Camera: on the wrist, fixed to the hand. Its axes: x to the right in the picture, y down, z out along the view.
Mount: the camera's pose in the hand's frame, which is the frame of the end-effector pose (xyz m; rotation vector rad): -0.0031 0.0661 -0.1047 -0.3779 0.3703 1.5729
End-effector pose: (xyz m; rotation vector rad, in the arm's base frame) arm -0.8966 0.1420 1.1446 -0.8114 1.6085 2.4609
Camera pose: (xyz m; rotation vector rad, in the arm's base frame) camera -0.8775 0.0220 1.1688 -0.1098 -0.9344 -1.4028
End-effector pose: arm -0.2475 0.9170 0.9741 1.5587 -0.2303 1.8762
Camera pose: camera -0.3706 0.9218 0.9616 -0.4762 1.5528 -2.3058
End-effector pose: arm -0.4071 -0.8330 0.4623 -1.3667 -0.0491 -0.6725
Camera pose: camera -0.4148 -0.9238 0.3784 -1.1699 1.3630 0.4509
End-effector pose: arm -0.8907 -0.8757 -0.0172 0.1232 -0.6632 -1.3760
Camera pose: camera -0.7812 -0.8891 -0.0735 -0.3840 -0.0369 0.0851
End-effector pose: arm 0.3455 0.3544 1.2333 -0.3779 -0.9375 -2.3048
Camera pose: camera 0.3867 0.2449 1.1928 -0.5316 0.1213 -0.9610
